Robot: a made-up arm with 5 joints.
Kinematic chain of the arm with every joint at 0, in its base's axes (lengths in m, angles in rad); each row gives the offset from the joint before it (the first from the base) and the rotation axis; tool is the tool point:
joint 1: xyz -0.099 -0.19 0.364 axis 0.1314 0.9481 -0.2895
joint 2: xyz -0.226 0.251 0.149 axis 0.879 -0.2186 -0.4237
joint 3: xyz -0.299 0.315 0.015 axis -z
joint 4: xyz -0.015 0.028 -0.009 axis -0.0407 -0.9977 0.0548
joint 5: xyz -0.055 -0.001 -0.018 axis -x
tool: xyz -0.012 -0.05 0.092
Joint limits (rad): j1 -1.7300..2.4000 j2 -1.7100..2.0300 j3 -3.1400..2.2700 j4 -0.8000..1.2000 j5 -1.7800..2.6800
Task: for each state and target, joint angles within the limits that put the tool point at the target. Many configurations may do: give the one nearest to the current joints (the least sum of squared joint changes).
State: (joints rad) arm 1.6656 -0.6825 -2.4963 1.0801 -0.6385
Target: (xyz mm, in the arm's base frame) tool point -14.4 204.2 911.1
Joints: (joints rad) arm 1.5990 -1.1591 -2.6510 1.2000 -0.8618
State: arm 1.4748 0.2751 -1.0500 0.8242 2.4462
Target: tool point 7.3 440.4 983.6
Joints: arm 1.3070 -0.0506 -0.9743 0.5760 2.1157
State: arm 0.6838 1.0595 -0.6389 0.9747 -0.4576
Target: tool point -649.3 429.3 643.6
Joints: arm -0.0125 0.7057 -0.0471 1.1348 0.1297
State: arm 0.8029 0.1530 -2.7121 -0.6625 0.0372
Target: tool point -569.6 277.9 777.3
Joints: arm -0.0613 0.9543 -2.6694 -0.5895 0.2970
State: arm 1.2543 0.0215 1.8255 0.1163 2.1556
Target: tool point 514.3 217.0 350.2
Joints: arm 2.1248 0.4064 1.8384 0.0675 2.1059
